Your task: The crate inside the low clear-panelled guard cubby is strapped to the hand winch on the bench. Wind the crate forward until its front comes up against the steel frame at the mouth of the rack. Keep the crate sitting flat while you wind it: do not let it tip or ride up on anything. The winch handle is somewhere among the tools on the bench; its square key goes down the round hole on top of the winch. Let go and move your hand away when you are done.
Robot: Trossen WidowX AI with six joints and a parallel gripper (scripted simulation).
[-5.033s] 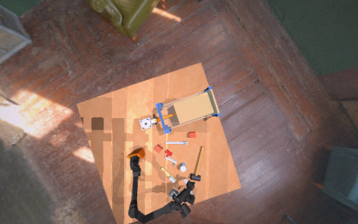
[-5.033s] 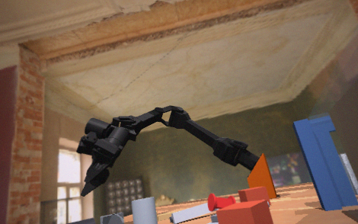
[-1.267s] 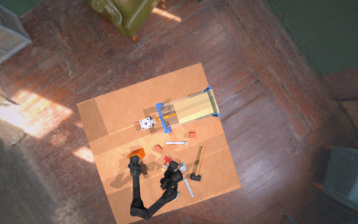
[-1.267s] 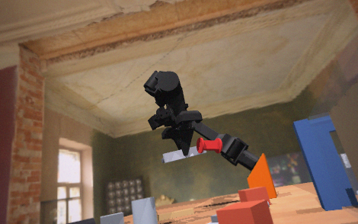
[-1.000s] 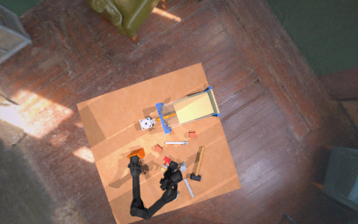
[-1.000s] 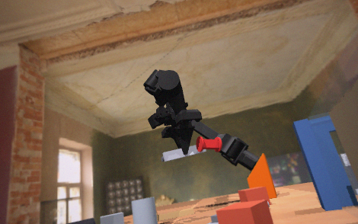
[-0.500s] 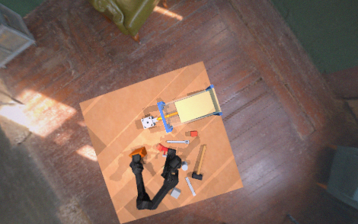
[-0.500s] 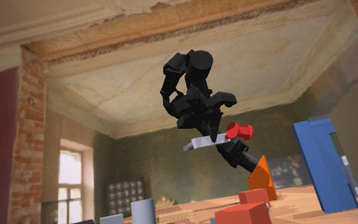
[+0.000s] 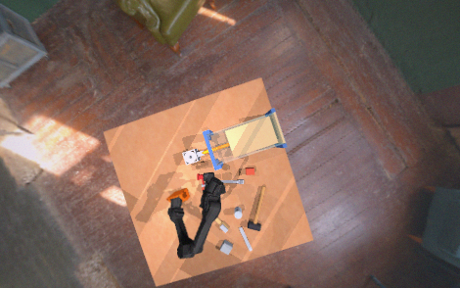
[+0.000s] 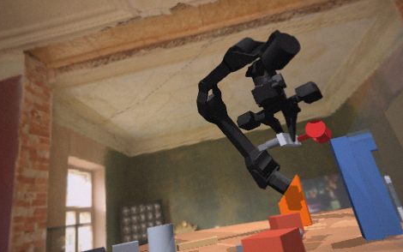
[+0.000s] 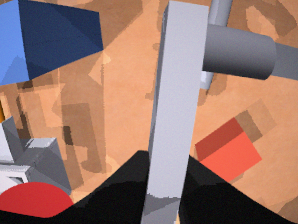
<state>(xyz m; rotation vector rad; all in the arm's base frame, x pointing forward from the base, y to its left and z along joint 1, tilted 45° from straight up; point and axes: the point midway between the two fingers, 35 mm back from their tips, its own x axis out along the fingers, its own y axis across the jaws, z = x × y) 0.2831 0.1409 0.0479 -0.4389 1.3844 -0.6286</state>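
Right now my gripper tip is 50 mm past the red knob, 50 mm to the right of it and 20 mm below it. The rest, counted from my gripper tip: grey hand winch 140 mm behind, 180 mm to the left, 160 mm below; winch handle 10 mm behind, 10 mm to the left, 10 mm above; clear-panelled guard cubby 280 mm ahead, 210 mm to the left, 70 mm below.
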